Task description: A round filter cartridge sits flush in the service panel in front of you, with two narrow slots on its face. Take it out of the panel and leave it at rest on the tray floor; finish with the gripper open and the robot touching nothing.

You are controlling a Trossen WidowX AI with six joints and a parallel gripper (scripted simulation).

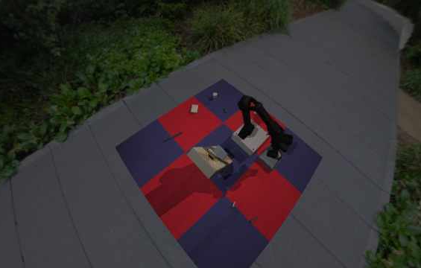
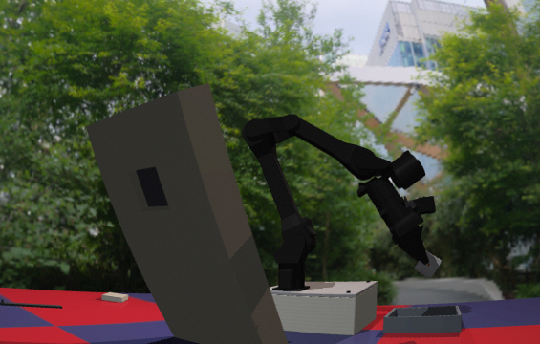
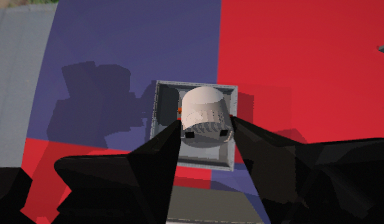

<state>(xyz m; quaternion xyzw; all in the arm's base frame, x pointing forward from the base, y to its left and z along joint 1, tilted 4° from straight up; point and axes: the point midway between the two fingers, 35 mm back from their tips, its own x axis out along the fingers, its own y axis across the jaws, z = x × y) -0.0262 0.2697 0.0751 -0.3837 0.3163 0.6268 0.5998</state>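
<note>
Right now the dark grey tray is 12 cm below my gripper tip and 1 cm behind it. Round my gripper tip: small tan block (80 cm to the right, 13 cm below, 7 cm ahead); tan service panel (35 cm ahead, 31 cm to the right, 3 cm above); round grey filter cartridge (right at my gripper tip).
</note>
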